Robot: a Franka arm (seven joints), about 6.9 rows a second.
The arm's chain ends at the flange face. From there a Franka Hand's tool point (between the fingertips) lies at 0.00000 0.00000 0.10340 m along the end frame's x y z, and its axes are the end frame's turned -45 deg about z.
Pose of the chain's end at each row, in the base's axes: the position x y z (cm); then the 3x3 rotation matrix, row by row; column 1 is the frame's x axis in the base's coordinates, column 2 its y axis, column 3 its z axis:
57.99 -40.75 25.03; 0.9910 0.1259 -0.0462; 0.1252 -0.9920 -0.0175; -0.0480 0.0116 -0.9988
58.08 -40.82 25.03; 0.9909 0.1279 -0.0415; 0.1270 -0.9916 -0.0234; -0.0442 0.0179 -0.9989
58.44 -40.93 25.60; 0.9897 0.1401 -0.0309; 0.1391 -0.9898 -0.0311; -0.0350 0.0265 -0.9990
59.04 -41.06 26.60; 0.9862 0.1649 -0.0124; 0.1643 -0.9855 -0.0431; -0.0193 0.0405 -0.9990
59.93 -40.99 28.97; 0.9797 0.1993 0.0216; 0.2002 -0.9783 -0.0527; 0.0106 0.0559 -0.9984
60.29 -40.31 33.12; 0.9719 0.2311 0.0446; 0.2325 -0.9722 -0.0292; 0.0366 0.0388 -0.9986
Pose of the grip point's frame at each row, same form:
57.51 -40.93 14.70; 0.6117 0.7898 -0.0462; 0.7900 -0.6129 -0.0175; -0.0421 -0.0257 -0.9988
57.65 -41.06 14.70; 0.6102 0.7911 -0.0415; 0.7910 -0.6114 -0.0234; -0.0439 -0.0186 -0.9989
58.12 -41.25 15.27; 0.6008 0.7989 -0.0309; 0.7983 -0.6015 -0.0311; -0.0435 -0.0060 -0.9990
58.91 -41.51 16.27; 0.5807 0.8140 -0.0124; 0.8130 -0.5807 -0.0431; -0.0423 0.0150 -0.9990
60.15 -41.53 18.65; 0.5518 0.8337 0.0216; 0.8333 -0.5502 -0.0527; -0.0320 0.0470 -0.9984
60.75 -40.61 22.79; 0.5238 0.8506 0.0446; 0.8519 -0.5230 -0.0292; -0.0016 0.0533 -0.9986

